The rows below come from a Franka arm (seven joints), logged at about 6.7 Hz.
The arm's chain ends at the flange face. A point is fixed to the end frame.
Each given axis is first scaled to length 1.
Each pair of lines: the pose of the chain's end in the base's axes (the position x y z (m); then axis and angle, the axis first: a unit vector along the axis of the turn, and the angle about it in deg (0 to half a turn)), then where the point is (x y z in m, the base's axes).
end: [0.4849 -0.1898 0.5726 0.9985 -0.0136 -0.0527 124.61]
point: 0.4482 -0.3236 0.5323
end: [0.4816 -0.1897 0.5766 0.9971 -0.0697 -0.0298 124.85]
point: 0.4391 -0.3209 0.5333
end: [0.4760 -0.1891 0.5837 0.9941 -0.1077 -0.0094 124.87]
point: 0.4307 -0.3187 0.5384
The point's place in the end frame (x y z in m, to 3 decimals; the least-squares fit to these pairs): -0.025 0.042 0.136
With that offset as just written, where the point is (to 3 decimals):
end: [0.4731 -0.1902 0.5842 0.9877 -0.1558 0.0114 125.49]
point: 0.424 -0.317 0.535
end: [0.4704 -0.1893 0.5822 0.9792 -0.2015 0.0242 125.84]
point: 0.416 -0.313 0.531
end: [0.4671 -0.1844 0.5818 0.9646 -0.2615 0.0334 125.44]
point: 0.405 -0.304 0.529
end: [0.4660 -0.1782 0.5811 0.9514 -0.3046 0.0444 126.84]
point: 0.400 -0.293 0.523
